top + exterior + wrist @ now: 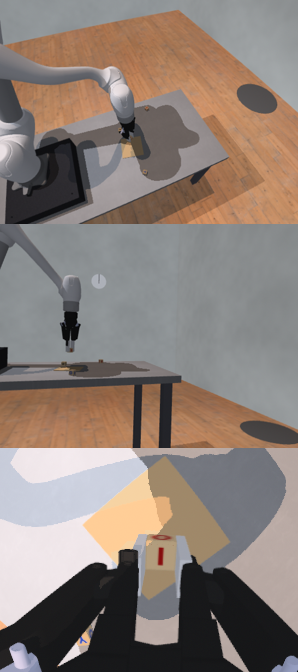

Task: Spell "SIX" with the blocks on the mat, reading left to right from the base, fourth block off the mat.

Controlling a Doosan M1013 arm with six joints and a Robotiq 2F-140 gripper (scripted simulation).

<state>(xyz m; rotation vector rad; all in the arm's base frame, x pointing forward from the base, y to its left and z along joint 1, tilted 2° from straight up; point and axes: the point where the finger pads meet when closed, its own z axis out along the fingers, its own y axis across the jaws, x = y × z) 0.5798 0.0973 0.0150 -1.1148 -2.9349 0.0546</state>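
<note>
Now: the tan mat 130 mm below my hand and 10 mm to the right of it. From my hand the other things lie so: block: 130 mm to the left, 120 mm below, 60 mm behind.
</note>
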